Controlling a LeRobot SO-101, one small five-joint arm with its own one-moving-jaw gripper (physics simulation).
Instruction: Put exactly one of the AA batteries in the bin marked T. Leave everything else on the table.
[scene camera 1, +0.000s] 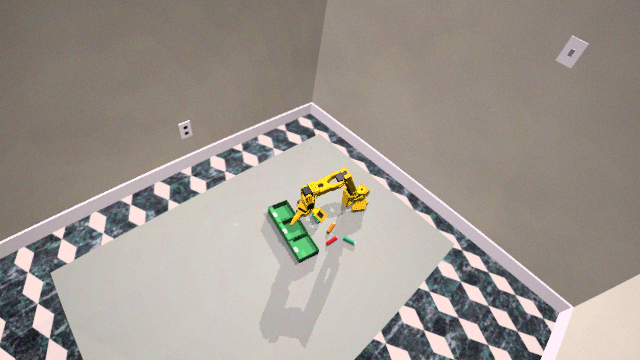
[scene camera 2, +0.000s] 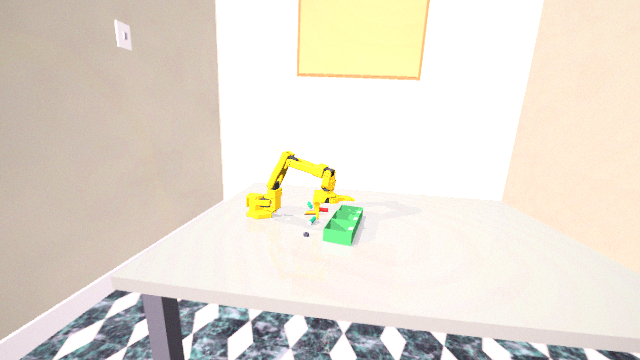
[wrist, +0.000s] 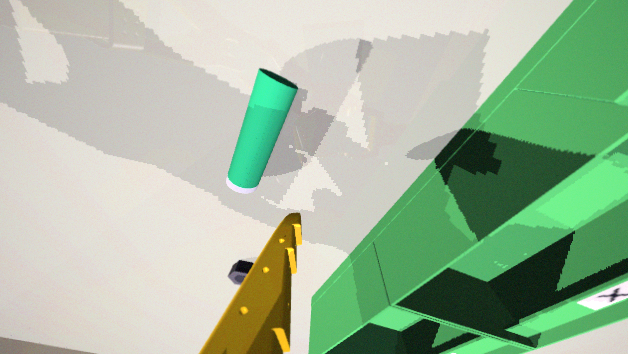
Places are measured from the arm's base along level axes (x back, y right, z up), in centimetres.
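Pixels of known places: hand, tool point: (scene camera 1: 308, 214) (scene camera 2: 318, 218) (wrist: 301, 224); arm's base, link origin: (scene camera 1: 351, 204) (scene camera 2: 267, 213).
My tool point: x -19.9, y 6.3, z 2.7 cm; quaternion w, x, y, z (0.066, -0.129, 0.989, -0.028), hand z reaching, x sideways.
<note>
For each thing: its top centre in the pictures, then the offset to it from my tool point.
- teal battery with a white end, top centre: (wrist: 251, 146) (scene camera 2: 311, 218) (scene camera 1: 315, 216) dx +2.5, dy -2.1, dz -1.3 cm
- green three-compartment bin, top centre: (wrist: 570, 282) (scene camera 2: 346, 215) (scene camera 1: 292, 227) dx -9.1, dy -1.2, dz +1.2 cm
- second teal battery, top centre: (scene camera 1: 349, 239) (scene camera 2: 309, 203) dx +5.7, dy -18.3, dz -1.3 cm
- orange battery-shaped cylinder, top centre: (scene camera 2: 310, 210) (scene camera 1: 331, 227) dx +4.1, dy -9.5, dz -1.3 cm
- small dark nut-like thing, top centre: (wrist: 241, 279) (scene camera 2: 306, 233) dx +2.7, dy +8.1, dz -1.9 cm
A teal battery with a white end (scene camera 1: 315, 218) (scene camera 2: 312, 220) (wrist: 262, 132) lies on the table beside the green three-compartment bin (scene camera 1: 294, 239) (scene camera 2: 337, 236) (wrist: 425, 215). A second teal battery (scene camera 1: 349, 240) (scene camera 2: 310, 205) lies farther off. My gripper (scene camera 1: 307, 220) (scene camera 2: 335, 209) is fully open and empty, low beside the bin, with its moving jaw reaching over the bin in scene camera 1. In the wrist view one notched jaw (wrist: 270, 270) shows, its tip near the battery's white end and apart from it. An X label is readable on the middle compartment; the T label is not readable.
An orange battery-shaped cylinder (scene camera 1: 331, 228) (scene camera 2: 310, 213) and a red one (scene camera 1: 331, 240) (scene camera 2: 324, 210) lie near the teal batteries. A small dark nut-like thing (scene camera 2: 306, 234) (wrist: 241, 272) lies beyond the bin's end, partly behind the jaw in the wrist view. The bin's walls stand close beside the jaws.
</note>
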